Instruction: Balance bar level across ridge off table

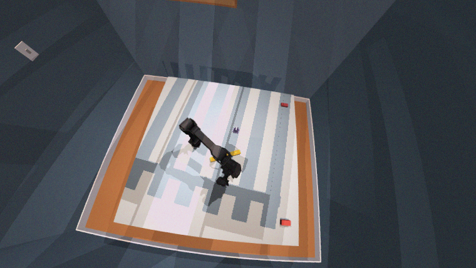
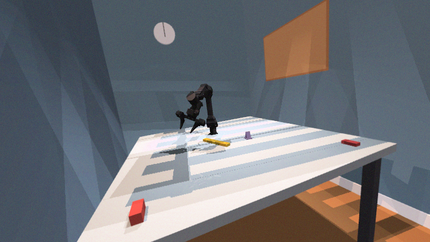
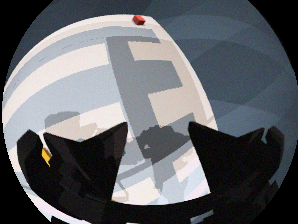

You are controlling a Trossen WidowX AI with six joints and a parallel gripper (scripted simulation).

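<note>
My gripper tip is now 20 cm to the right of the bar, 13 cm above it and 6 cm past it.
</note>
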